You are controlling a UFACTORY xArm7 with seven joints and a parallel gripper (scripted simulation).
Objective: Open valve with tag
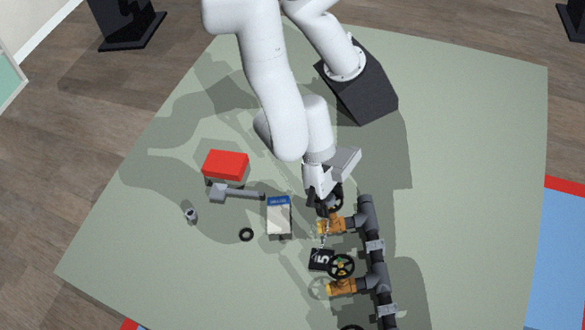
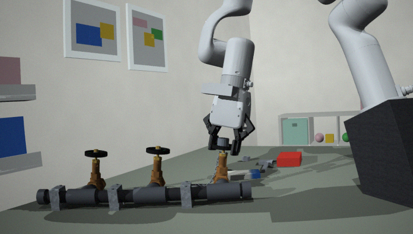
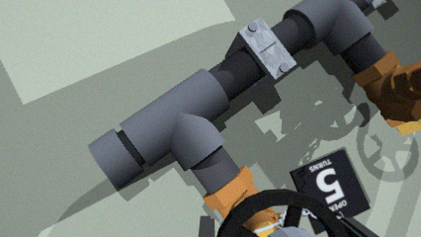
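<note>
Right now my hand is 20 mm below the grey cap. Also, from my hand: black washer (50 mm ahead, 230 mm to the right, 120 mm below); blue box (10 mm behind, 150 mm to the right, 110 mm below); black tag (100 mm ahead, 20 mm to the right, 120 mm below).
</note>
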